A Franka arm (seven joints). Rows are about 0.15 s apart.
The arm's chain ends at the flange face. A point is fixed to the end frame.
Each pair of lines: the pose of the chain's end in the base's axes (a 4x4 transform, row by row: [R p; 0 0 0 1], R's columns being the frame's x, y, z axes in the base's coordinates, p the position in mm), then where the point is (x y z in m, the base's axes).
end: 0.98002 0.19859 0.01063 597.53; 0.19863 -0.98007 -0.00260 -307.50; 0.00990 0.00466 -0.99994 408.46; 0 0 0 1
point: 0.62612 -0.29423 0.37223
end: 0.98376 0.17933 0.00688 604.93; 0.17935 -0.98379 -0.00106 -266.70; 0.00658 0.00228 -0.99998 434.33; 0 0 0 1
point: 0.63364 -0.25393 0.39801
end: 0.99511 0.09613 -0.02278 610.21; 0.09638 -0.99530 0.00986 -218.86; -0.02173 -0.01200 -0.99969 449.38; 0 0 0 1
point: 0.63881 -0.20812 0.41232
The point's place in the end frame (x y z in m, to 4 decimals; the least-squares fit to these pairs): 0.0303 -0.0075 0.0365
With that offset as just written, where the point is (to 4 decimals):
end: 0.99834 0.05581 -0.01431 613.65; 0.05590 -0.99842 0.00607 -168.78; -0.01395 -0.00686 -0.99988 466.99; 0 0 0 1
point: 0.6430 -0.1594 0.4301
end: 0.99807 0.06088 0.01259 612.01; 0.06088 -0.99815 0.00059 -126.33; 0.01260 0.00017 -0.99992 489.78; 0 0 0 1
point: 0.6423 -0.1170 0.4537
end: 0.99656 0.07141 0.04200 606.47; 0.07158 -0.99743 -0.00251 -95.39; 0.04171 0.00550 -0.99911 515.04; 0 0 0 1
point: 0.6377 -0.0858 0.4798
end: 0.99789 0.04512 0.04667 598.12; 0.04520 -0.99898 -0.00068 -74.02; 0.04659 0.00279 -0.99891 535.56; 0 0 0 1
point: 0.6297 -0.0652 0.5005
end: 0.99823 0.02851 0.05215 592.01; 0.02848 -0.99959 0.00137 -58.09; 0.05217 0.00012 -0.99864 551.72; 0 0 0 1
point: 0.6239 -0.0497 0.5168
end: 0.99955 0.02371 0.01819 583.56; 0.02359 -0.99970 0.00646 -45.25; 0.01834 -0.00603 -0.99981 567.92; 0 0 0 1
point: 0.6143 -0.0368 0.5320
